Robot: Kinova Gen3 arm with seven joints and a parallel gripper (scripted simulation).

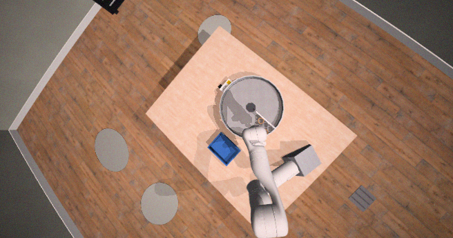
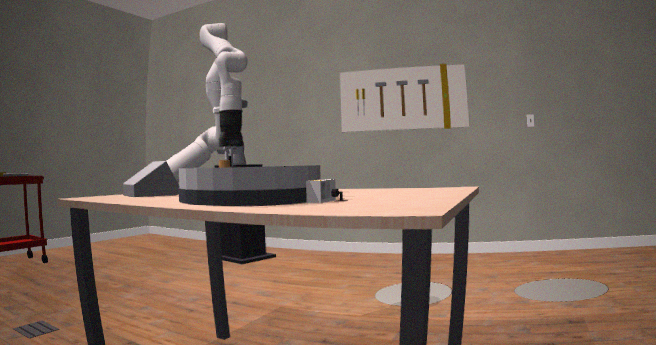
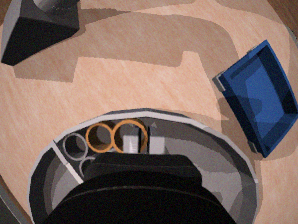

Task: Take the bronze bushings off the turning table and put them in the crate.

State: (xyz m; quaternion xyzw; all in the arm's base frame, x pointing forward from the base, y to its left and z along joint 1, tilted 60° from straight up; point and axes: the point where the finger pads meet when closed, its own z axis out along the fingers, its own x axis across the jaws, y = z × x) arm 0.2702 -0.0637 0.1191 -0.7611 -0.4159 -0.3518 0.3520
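Right now my hand is 240 mm to the right of the blue crate, 90 mm above it and 40 mm short of it. Also, from my hand: grey turning table 170 mm ahead, 70 mm to the right, 60 mm below.
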